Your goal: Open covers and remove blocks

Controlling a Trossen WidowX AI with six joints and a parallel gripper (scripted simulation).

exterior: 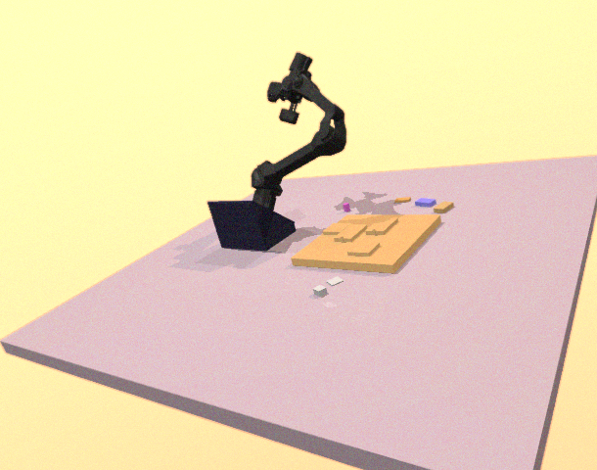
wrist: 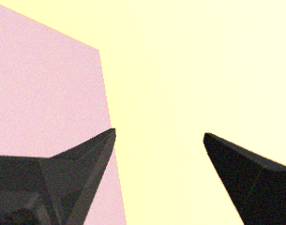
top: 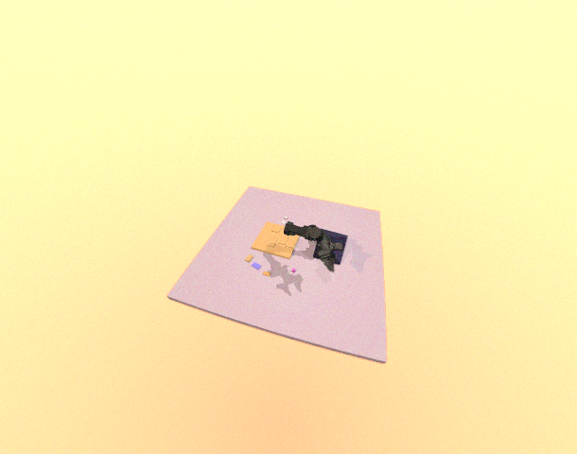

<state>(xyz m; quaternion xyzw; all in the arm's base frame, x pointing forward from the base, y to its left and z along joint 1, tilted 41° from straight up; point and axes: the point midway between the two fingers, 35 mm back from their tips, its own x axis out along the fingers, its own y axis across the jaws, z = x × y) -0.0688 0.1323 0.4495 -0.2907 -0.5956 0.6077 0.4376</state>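
Right now my gripper tip is 48 cm short of the blue block, 15 cm to the left of it and 33 cm above it. Round my gripper tip: magenta block 22 cm ahead, 19 cm to the right, 33 cm below; then grey cube 43 cm ahead, 70 cm to the right, 33 cm below.
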